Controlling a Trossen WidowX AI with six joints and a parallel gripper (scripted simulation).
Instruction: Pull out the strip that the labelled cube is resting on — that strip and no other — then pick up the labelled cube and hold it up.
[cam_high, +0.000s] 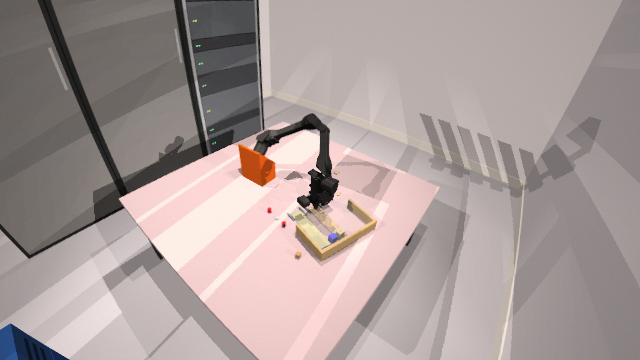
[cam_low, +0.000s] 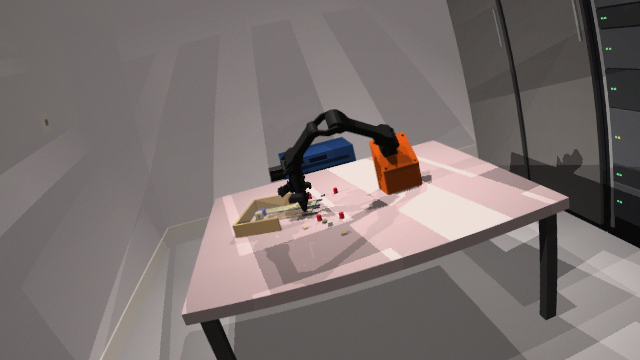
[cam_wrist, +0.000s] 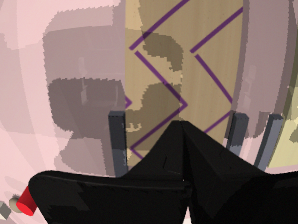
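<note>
My gripper tip is now 5 cm short of the olive strip and 12 cm to the left of it. Round my gripper tip: tan cube: 10 cm ahead, 28 cm to the right.
</note>
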